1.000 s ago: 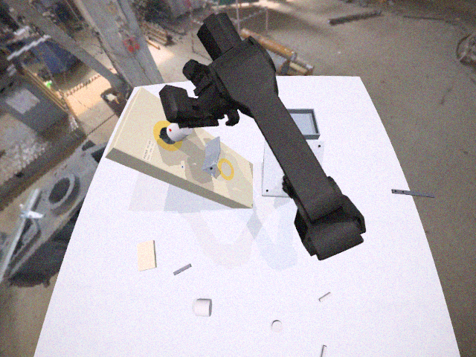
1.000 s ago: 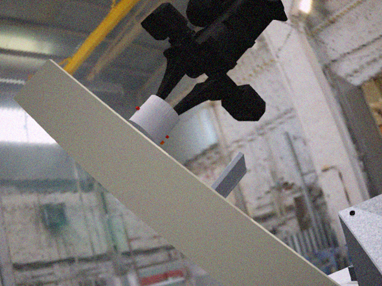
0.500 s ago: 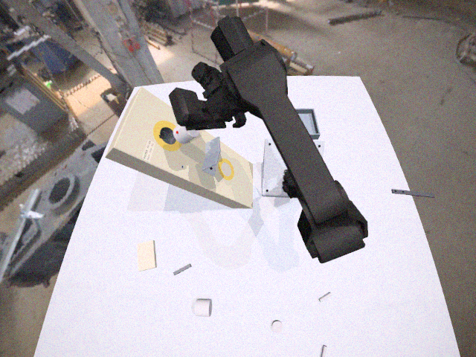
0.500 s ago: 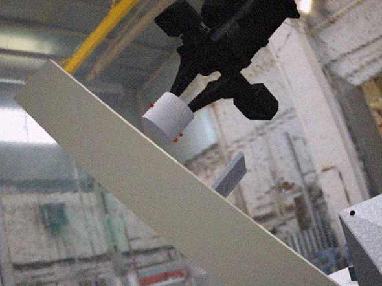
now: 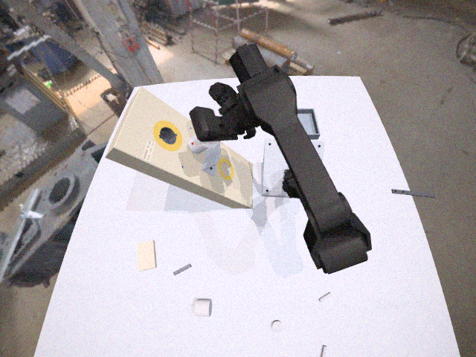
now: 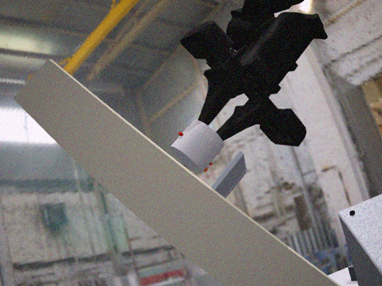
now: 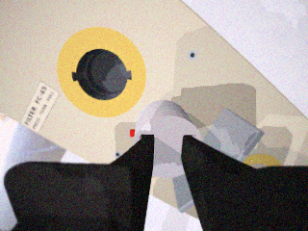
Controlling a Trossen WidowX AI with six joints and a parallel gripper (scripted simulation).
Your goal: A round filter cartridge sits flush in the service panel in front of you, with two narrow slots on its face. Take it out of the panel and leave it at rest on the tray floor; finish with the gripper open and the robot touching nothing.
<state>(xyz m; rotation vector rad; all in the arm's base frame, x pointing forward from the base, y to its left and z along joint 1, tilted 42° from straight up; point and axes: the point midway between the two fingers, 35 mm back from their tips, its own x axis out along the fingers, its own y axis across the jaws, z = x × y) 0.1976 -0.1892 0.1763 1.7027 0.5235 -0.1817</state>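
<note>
My gripper tip is 10 mm short of the round white filter cartridge and 10 mm above it. From my gripper tip the other things lie so: beige card (260 mm below, 260 mm ahead, 240 mm to the left); then grey tray (340 mm behind, 260 mm below, 250 mm to the right); then grey bracket (80 mm below).
</note>
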